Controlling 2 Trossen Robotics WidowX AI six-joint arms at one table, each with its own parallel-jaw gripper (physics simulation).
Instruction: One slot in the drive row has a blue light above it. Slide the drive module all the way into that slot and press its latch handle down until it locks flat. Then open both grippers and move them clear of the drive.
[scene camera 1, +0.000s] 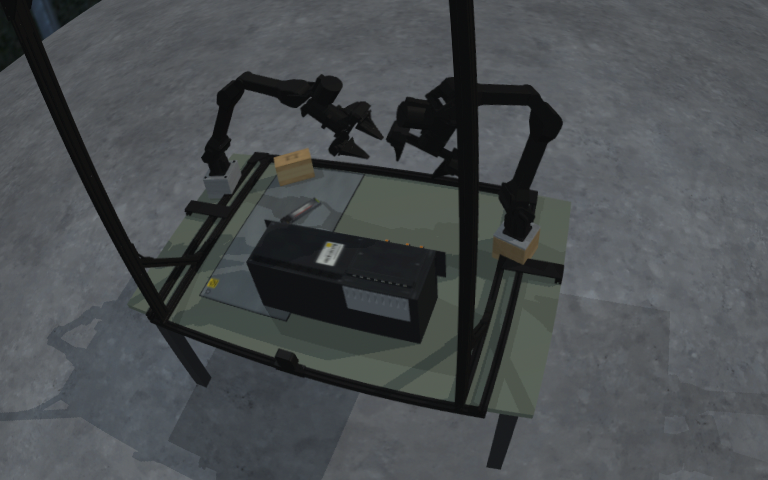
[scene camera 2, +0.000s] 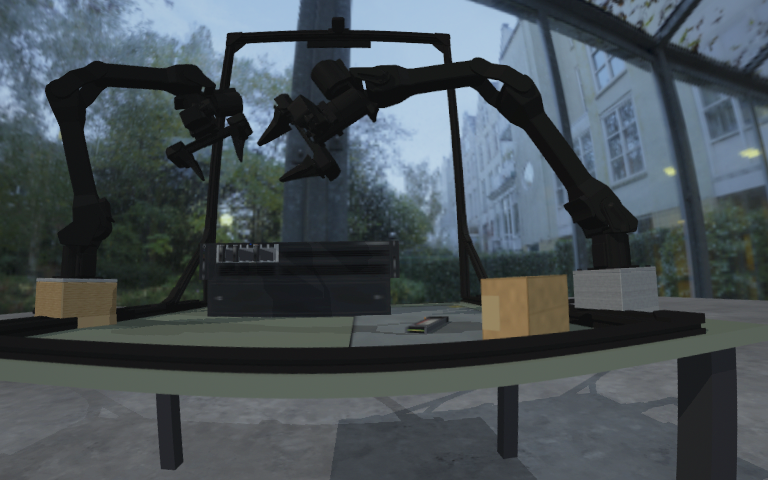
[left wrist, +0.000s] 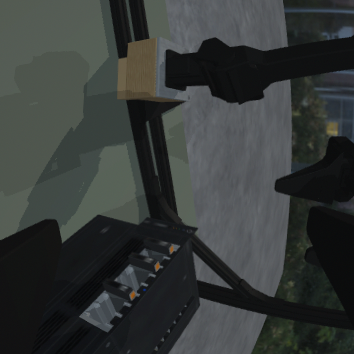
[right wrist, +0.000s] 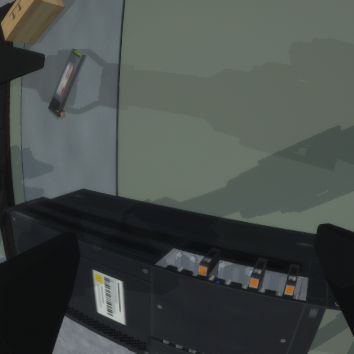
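Pixels of known places: left gripper, fingertip midpoint: (scene camera 1: 375, 148) (scene camera 2: 268, 162) (left wrist: 187, 227) (right wrist: 19, 59); right gripper, fingertip midpoint: (scene camera 1: 414, 168) (scene camera 2: 222, 170) (left wrist: 288, 214) (right wrist: 201, 243); left arm's base, origin of the base link: (scene camera 1: 219, 169) (scene camera 2: 613, 268); right arm's base, origin of the base link: (scene camera 1: 517, 230) (scene camera 2: 78, 278) (left wrist: 175, 70).
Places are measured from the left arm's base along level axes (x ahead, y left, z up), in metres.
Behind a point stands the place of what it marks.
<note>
The drive module (scene camera 1: 301, 210) @(x 0.318, y -0.112, z -0.075 m) (scene camera 2: 428, 324) @(x 0.330, y -0.080, z -0.075 m) (right wrist: 66, 82) @(x 0.324, y -0.115, z -0.075 m), dark with a pale red-striped label, lies flat on the grey mat (scene camera 1: 240, 277) @(x 0.198, y -0.383, z -0.084 m) (right wrist: 95, 165) @(x 0.368, y -0.281, z -0.084 m). The black drive chassis (scene camera 1: 294, 246) @(x 0.413, y -0.410, z 0.089 m) (scene camera 2: 339, 294) @(x 0.441, y -0.344, z -0.035 m) (right wrist: 225, 310) stands near the table's middle. Its drive row holds drives with orange-tipped latches. A small blue light (left wrist: 144, 289) @(x 0.650, y -0.380, z 0.086 m) (right wrist: 218, 282) @(x 0.651, y -0.381, z 0.086 m) shows by the gap between two of them. My left gripper (scene camera 1: 375, 147) @(x 0.589, y -0.181, z 0.215 m) (scene camera 2: 270, 163) @(x 0.589, y -0.181, z 0.215 m) (left wrist: 187, 227) @(x 0.589, y -0.181, z 0.215 m) is open and empty, high above the table. My right gripper (scene camera 1: 416, 168) @(x 0.699, y -0.276, z 0.230 m) (scene camera 2: 222, 170) @(x 0.699, y -0.276, z 0.230 m) (right wrist: 201, 243) @(x 0.699, y -0.276, z 0.230 m) is open and empty, high above the table.
A wooden block (scene camera 1: 294, 169) @(x 0.261, y 0.033, z -0.032 m) (scene camera 2: 504, 305) @(x 0.304, y 0.086, z -0.035 m) (right wrist: 32, 20) @(x 0.267, y 0.036, z -0.037 m) stands at the mat's far end in scene camera 1, near the module. Black frame posts (scene camera 1: 466, 226) @(x 0.842, y -0.726, z 0.495 m) (scene camera 2: 455, 152) @(x 0.009, y -0.554, z 0.435 m) rise around the table. The two grippers are close to each other in the air.
</note>
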